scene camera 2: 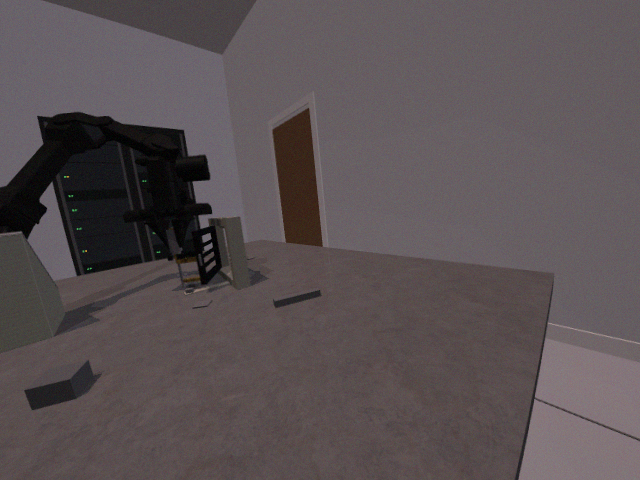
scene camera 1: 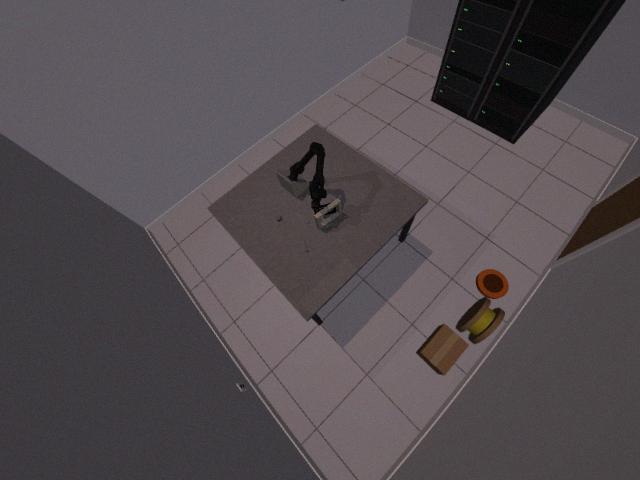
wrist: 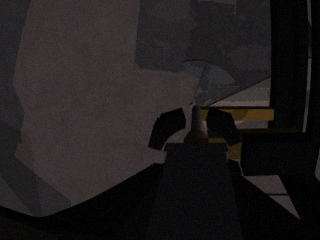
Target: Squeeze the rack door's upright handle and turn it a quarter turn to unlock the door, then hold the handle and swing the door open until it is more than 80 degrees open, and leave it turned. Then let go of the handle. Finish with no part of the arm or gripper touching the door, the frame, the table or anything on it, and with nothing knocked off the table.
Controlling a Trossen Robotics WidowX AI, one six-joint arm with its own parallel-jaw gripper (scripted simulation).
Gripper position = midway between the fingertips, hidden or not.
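Note:
What I see here is my gripper (scene camera 2: 175, 247), and the wrist view shows me that same gripper (wrist: 195, 179).

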